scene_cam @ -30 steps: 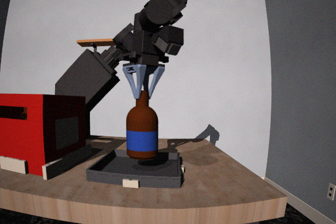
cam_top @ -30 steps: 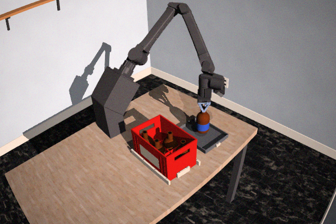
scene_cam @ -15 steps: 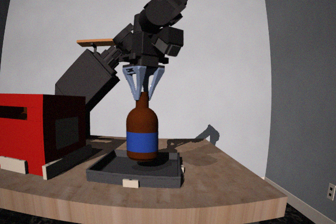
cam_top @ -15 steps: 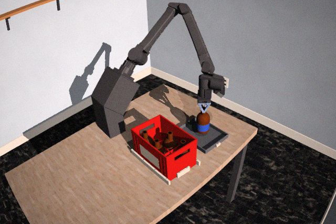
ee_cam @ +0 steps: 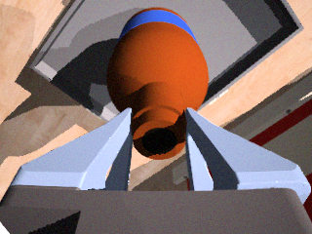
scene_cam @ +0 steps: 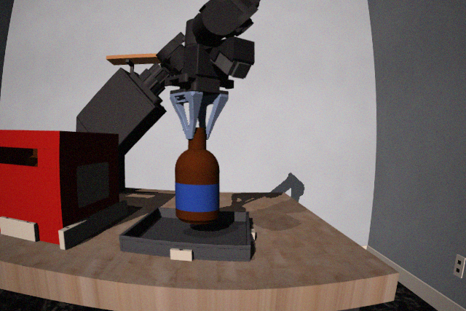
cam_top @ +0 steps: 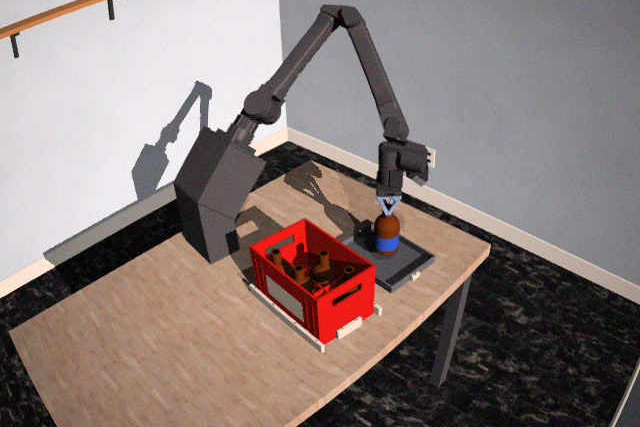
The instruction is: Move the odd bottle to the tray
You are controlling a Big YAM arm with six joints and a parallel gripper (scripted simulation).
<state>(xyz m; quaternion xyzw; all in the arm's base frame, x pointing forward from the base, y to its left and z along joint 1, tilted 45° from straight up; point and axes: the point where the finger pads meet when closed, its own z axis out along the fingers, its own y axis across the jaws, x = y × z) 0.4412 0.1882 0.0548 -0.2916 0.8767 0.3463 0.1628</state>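
My hand is 10 mm to the left of the dark grey tray and 160 mm above it. From my hand the other things lie so: red crate 20 mm behind, 280 mm to the right, 90 mm below.
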